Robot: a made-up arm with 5 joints. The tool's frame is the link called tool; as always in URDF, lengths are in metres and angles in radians. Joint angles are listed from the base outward. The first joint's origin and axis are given. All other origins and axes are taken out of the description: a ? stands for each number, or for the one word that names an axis. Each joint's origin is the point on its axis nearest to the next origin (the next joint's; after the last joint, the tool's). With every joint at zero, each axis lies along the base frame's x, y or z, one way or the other. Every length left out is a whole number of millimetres.
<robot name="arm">
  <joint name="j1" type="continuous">
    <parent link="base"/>
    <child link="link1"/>
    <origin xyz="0.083 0 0.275" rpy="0 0 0"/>
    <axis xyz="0 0 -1"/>
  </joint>
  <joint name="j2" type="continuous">
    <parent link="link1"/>
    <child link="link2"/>
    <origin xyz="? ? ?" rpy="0 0 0"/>
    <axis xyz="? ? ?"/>
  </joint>
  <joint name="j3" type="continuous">
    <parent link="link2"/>
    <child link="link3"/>
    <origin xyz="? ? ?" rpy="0 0 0"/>
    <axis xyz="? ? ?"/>
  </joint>
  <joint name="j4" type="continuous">
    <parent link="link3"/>
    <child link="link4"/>
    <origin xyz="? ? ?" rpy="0 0 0"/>
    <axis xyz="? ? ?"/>
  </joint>
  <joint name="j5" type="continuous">
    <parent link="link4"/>
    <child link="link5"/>
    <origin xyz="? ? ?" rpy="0 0 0"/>
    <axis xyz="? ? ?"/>
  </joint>
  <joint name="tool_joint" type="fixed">
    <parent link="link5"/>
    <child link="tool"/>
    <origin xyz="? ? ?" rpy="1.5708 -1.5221 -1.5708"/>
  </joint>
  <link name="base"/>
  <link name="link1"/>
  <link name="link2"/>
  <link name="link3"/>
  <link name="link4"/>
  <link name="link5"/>
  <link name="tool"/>
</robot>
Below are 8 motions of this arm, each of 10 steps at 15 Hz.
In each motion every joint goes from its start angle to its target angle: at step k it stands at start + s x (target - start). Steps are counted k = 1, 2, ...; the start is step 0. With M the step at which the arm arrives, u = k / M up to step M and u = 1 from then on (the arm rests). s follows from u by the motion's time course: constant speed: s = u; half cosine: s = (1 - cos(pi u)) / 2; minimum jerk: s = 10 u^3 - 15 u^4 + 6 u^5.
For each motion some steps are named. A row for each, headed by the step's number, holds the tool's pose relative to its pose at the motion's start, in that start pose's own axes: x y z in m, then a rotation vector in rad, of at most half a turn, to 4 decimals.
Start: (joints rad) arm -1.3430 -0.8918 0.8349 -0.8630 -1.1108
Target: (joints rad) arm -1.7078 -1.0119 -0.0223 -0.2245 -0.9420
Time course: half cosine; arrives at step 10
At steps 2, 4, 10:
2: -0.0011 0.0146 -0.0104 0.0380 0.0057 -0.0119
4: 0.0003 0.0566 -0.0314 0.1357 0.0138 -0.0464
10: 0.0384 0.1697 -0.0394 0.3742 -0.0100 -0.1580

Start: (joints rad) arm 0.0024 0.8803 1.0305 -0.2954 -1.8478
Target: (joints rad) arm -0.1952 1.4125 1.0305 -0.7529 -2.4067
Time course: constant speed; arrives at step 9
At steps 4, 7, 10:
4: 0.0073 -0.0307 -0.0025 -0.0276 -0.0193 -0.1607
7: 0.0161 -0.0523 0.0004 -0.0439 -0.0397 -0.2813
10: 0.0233 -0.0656 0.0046 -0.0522 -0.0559 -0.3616

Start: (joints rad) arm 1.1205 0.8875 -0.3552 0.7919 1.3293
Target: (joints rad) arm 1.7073 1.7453 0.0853 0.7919 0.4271
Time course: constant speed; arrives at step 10
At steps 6, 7, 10:
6: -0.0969 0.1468 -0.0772 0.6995 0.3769 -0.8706
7: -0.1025 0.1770 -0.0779 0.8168 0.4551 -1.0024
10: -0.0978 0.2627 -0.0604 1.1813 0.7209 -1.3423

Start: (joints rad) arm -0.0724 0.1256 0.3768 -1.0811 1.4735
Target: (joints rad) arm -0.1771 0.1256 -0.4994 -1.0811 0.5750
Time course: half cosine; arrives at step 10
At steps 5, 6, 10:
5: 0.0246 -0.0690 -0.0496 -0.3988 -0.1949 -0.4797
6: 0.0322 -0.0940 -0.0579 -0.5079 -0.2897 -0.6244
10: 0.0476 -0.1528 -0.0634 -0.7206 -0.5594 -0.9300

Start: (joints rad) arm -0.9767 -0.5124 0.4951 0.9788 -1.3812
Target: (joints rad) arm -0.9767 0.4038 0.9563 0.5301 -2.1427
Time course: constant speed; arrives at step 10
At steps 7, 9, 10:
7: -0.0179 -0.1262 -0.1008 -0.6524 -0.0824 -0.5140
9: -0.0245 -0.1724 -0.1032 -0.8343 -0.1707 -0.6444
10: -0.0277 -0.1951 -0.0996 -0.9229 -0.2257 -0.7049

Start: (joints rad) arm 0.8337 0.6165 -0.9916 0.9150 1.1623
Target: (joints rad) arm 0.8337 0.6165 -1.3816 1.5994 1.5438
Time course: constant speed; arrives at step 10
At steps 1, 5, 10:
1: 0.0010 -0.0020 0.0055 0.0267 0.0125 0.0381
5: 0.0039 -0.0080 0.0293 0.1379 0.0522 0.1904
10: 0.0053 -0.0108 0.0624 0.2857 0.0780 0.3787

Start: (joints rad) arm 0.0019 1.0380 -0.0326 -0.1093 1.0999
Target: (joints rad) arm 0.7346 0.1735 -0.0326 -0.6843 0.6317
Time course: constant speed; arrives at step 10
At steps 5, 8, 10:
5: -0.0476 -0.1334 0.0720 -0.7680 -0.1653 -0.4132
8: -0.0872 -0.1817 0.1511 -1.2451 -0.2819 -0.5177
10: -0.1092 -0.1955 0.2129 -1.5564 -0.3699 -0.5052

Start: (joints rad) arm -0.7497 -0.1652 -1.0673 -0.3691 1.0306
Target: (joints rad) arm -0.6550 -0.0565 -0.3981 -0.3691 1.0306
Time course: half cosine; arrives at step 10
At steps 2, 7, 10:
2: -0.0099 0.0129 0.0047 0.0617 0.0413 0.0090
7: -0.0793 0.0886 0.0719 0.5017 0.3603 0.0735
10: -0.0966 0.1028 0.1008 0.6275 0.4601 0.0910

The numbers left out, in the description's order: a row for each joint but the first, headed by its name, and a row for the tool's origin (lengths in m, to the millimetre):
j2: xyz 0.047 -0.013 0, axis 0 1 0
j3: xyz 0.019 0 0.076, axis 0 1 0
j4: xyz 0.17 0 0.007, axis 0 1 0
j5: xyz 0.051 0 0, axis -1 0 0
tool: xyz 0 0 0

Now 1 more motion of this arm.
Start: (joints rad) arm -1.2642 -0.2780 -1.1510 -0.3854 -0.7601
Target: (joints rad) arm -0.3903 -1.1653 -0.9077 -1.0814 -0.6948
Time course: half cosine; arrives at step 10
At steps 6, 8, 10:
6: 0.0612 0.1437 0.0145 0.8681 -0.3384 0.4978
8: 0.0450 0.1975 0.0473 1.2566 -0.3731 0.6041
10: 0.0345 0.2142 0.0634 1.4098 -0.3714 0.6269

